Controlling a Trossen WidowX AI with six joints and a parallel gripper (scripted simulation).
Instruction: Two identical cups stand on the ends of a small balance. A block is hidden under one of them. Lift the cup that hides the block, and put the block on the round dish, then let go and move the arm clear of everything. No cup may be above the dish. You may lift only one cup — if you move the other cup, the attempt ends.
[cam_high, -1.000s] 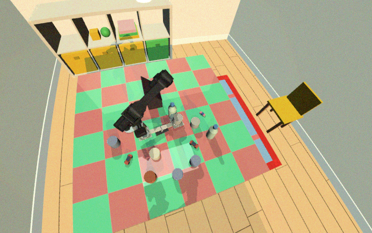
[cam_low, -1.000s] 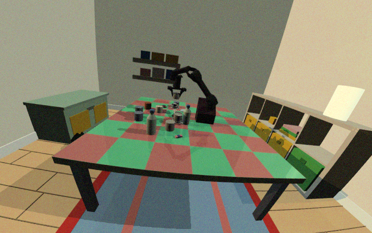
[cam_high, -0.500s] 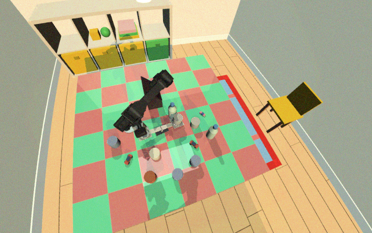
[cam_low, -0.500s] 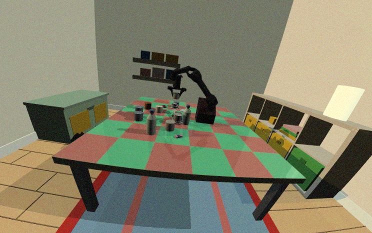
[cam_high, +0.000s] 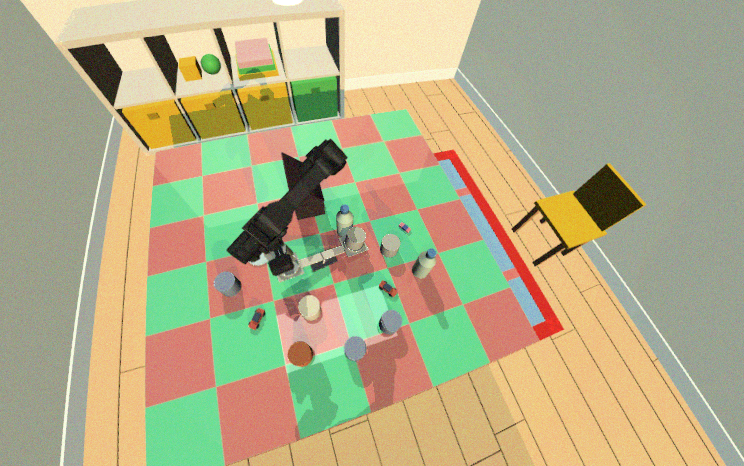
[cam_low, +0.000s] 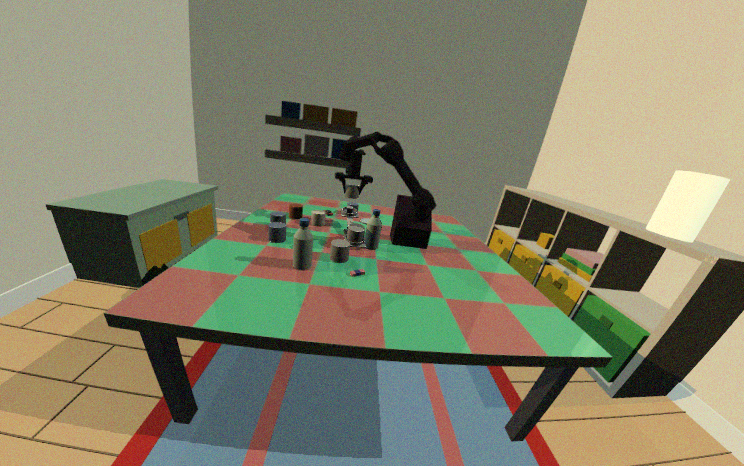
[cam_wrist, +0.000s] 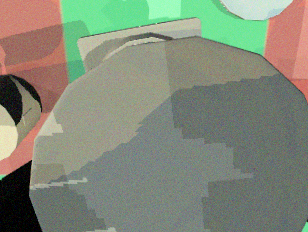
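Right now my gripper tip is 110 mm past the round pale dish, 100 mm to the left of it and 170 mm above it. Also, from my gripper tip: balance beam: 20 mm behind, 130 mm to the left, 130 mm below; then cream cylinder: 140 mm ahead, 50 mm to the left, 130 mm below; then small balance: 20 mm behind, 130 mm to the left, 150 mm below.
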